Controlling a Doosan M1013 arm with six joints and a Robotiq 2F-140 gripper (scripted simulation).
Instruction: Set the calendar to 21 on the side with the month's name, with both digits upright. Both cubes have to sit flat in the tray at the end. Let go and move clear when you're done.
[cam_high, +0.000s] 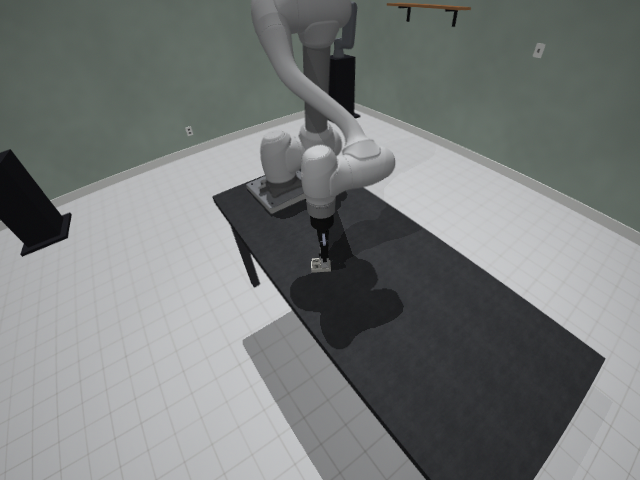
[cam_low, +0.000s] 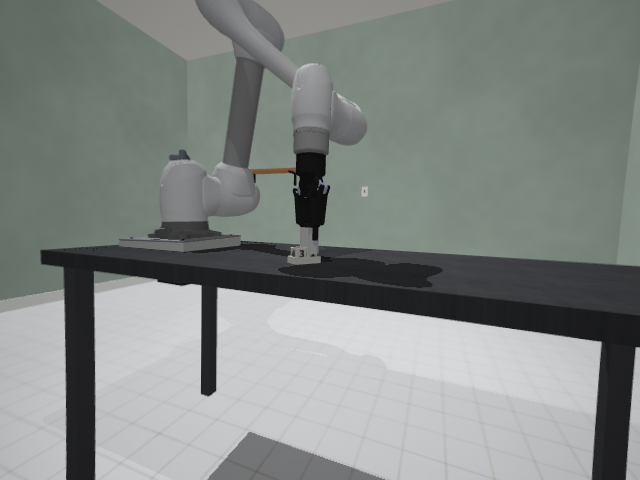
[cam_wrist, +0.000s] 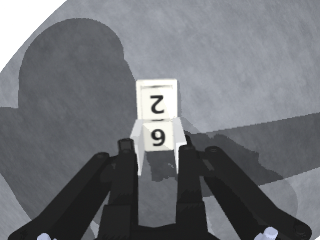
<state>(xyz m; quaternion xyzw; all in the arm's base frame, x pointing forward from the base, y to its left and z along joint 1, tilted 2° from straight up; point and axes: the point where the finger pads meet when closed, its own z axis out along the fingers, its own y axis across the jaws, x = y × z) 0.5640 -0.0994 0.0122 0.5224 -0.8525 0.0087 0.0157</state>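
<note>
The cube lies 30 mm below my hand. From my hand the other things lie so: white tray 10 mm behind, 10 mm to the right, 50 mm below.
</note>
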